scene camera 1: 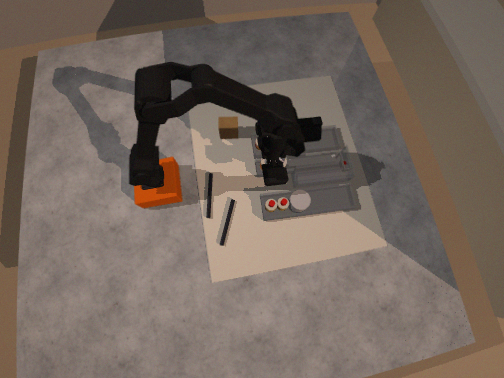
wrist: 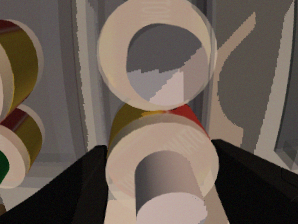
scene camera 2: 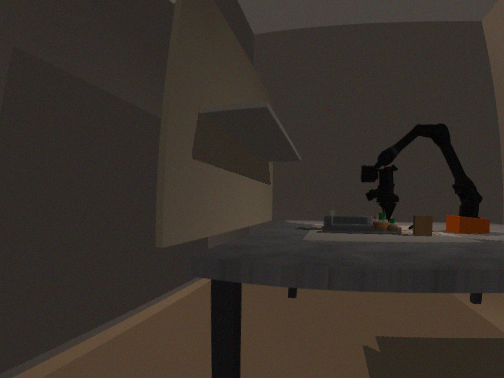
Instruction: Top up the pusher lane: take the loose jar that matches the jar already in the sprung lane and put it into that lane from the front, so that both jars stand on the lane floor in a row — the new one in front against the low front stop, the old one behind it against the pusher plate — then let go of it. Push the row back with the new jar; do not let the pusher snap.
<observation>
I see my gripper (scene camera 1: 267,163).
My gripper also shows in the wrist view (wrist: 159,153).
</observation>
